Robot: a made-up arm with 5 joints. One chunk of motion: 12 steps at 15 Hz.
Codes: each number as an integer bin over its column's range. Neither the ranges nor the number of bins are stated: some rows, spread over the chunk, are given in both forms.
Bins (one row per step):
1: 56 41 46 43 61 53
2: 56 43 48 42 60 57
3: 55 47 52 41 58 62
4: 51 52 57 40 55 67
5: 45 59 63 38 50 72
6: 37 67 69 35 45 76
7: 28 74 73 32 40 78
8: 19 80 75 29 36 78
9: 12 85 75 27 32 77
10: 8 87 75 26 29 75
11: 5 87 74 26 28 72
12: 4 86 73 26 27 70
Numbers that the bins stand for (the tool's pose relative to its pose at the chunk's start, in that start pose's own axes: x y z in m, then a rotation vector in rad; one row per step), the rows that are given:
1: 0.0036 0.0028 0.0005 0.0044 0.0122 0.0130
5: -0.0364 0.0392 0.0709 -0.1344 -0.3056 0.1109
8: -0.1309 0.0816 0.1206 -0.3844 -0.7100 0.1418
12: -0.1855 0.0937 0.1123 -0.4678 -0.9700 0.1006
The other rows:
2: 0.0036 0.0069 0.0088 -0.0233 -0.0167 0.0336
3: 0.0000 0.0149 0.0254 -0.0511 -0.0744 0.0594
4: -0.0145 0.0251 0.0461 -0.0789 -0.1611 0.0852
6: -0.0655 0.0554 0.0958 -0.2178 -0.4500 0.1315
7: -0.0982 0.0695 0.1123 -0.3011 -0.5944 0.1418
9: -0.1564 0.0917 0.1206 -0.4400 -0.8256 0.1367
10: -0.1709 0.0958 0.1206 -0.4678 -0.9122 0.1264
11: -0.1818 0.0958 0.1165 -0.4678 -0.9411 0.1109

